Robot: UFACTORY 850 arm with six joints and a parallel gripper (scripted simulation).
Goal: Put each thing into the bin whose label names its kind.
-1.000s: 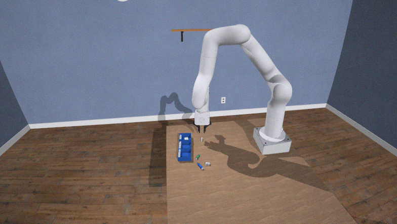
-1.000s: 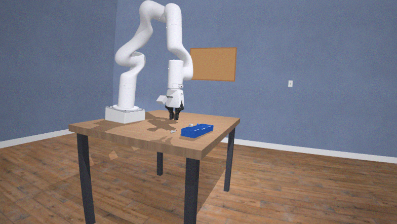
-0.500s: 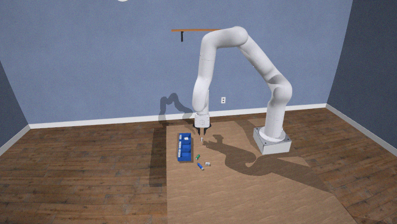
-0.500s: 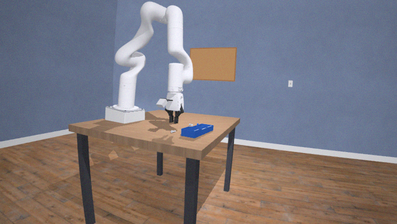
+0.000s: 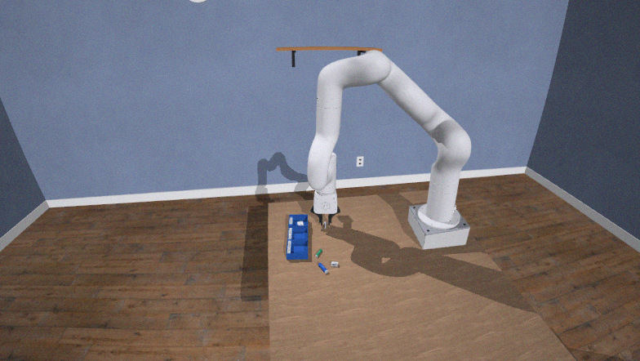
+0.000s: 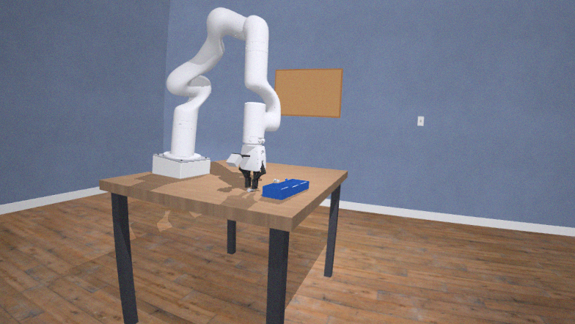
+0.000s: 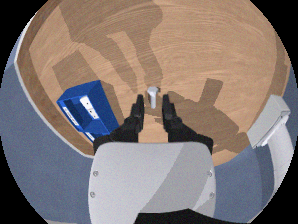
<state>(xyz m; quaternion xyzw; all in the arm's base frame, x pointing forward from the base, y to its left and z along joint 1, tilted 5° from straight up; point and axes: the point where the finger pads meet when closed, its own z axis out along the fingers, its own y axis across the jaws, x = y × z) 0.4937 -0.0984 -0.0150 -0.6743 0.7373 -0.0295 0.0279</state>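
My gripper is now 3 cm above the white bolt and 1 cm to the left of it. Also, from my hand: white domino-like tile (11 cm ahead, 2 cm below); joined blue bins (12 cm ahead, 8 cm to the left, 2 cm below); green cylinder (18 cm to the left, 4 cm ahead, 3 cm below).
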